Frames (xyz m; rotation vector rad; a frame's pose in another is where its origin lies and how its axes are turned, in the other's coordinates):
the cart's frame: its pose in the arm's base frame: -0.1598 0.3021 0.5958 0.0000 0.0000 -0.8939
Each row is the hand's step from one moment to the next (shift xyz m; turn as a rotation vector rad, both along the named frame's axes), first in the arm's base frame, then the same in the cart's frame.
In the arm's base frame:
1: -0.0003 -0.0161 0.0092 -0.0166 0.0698 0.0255
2: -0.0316 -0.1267 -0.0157 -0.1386 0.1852 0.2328
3: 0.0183 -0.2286 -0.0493 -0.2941 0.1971 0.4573
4: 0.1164 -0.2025 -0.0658 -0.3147 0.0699 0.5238
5: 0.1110 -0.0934 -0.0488 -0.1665 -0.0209 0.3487
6: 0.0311 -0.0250 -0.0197 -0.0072 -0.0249 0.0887
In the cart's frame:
1: 0.0124 -0.0103 0.0092 -0.0648 0.0308 0.0255
2: 0.0790 -0.1040 -0.0157 -0.2312 0.0080 0.2328
3: 0.1897 -0.1289 -0.0493 -0.3379 -0.1058 0.4573
4: 0.2308 -0.0361 -0.0658 -0.2516 -0.2015 0.5238
5: 0.1423 0.0280 -0.0488 -0.0880 -0.1429 0.3487
6: 0.0390 0.0086 -0.0197 0.0149 -0.0212 0.0887

